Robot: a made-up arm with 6 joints. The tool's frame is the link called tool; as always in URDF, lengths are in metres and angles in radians.
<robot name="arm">
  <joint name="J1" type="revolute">
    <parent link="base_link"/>
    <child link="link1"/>
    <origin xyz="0 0 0.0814" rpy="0 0 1.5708"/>
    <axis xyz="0 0 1"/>
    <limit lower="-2.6" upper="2.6" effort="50" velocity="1.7"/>
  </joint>
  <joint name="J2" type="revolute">
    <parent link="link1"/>
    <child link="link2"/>
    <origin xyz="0.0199 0.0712 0.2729" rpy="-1.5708 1.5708 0"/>
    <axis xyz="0 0 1"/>
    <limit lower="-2.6" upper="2.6" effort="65" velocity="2.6"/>
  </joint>
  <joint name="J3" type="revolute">
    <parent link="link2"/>
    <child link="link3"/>
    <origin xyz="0.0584 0.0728 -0.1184" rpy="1.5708 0 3.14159"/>
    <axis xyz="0 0 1"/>
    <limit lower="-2.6" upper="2.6" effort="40" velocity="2.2"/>
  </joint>
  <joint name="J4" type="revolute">
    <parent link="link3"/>
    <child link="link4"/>
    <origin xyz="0.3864 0.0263 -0.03" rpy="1.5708 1.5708 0"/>
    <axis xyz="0 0 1"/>
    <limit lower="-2.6" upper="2.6" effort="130" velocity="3.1"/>
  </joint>
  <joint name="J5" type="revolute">
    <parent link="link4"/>
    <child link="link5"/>
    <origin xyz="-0.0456 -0.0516 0.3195" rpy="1.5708 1.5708 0"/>
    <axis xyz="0 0 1"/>
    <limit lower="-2.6" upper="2.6" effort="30" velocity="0.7"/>
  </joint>
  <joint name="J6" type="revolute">
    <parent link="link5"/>
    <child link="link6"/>
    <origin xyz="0.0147 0.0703 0.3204" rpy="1.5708 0 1.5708"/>
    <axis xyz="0 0 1"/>
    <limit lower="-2.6" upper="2.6" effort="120" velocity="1.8"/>
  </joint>
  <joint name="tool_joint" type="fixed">
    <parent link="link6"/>
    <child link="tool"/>
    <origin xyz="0.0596 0.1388 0.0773" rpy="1.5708 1.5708 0"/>
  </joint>
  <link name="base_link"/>
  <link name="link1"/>
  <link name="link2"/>
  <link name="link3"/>
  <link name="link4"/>
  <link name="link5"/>
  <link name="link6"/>
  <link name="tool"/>
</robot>
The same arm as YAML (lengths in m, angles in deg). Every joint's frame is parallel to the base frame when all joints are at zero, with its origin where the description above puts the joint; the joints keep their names.
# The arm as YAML. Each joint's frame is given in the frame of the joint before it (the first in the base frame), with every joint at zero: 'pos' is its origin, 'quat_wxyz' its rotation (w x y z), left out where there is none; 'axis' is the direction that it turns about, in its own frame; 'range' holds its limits. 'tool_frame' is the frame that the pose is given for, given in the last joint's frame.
length_unit: m
angle_unit: deg
joints:
  - joint: J1
    pos: [0.0, 0.0, 0.0814]
    axis: "+z"
    range: [-148.97, 148.97]
  - joint: J2
    pos: [-0.0712, 0.0199, 0.2729]
    axis: "-x"
    range: [-148.97, 148.97]
  - joint: J3
    pos: [0.1184, -0.0728, -0.0584]
    axis: "-y"
    range: [-148.97, 148.97]
  - joint: J4
    pos: [-0.0263, 0.03, 0.3864]
    axis: "+x"
    range: [-148.97, 148.97]
  - joint: J5
    pos: [0.3195, -0.0456, -0.0516]
    axis: "-z"
    range: [-148.97, 148.97]
  - joint: J6
    pos: [-0.0147, 0.0703, -0.3204]
    axis: "-x"
    range: [-148.97, 148.97]
tool_frame:
  pos: [-0.0773, 0.0596, -0.1388]
  quat_wxyz: [1.0, -0.000002, 0.000004, 0.000004]

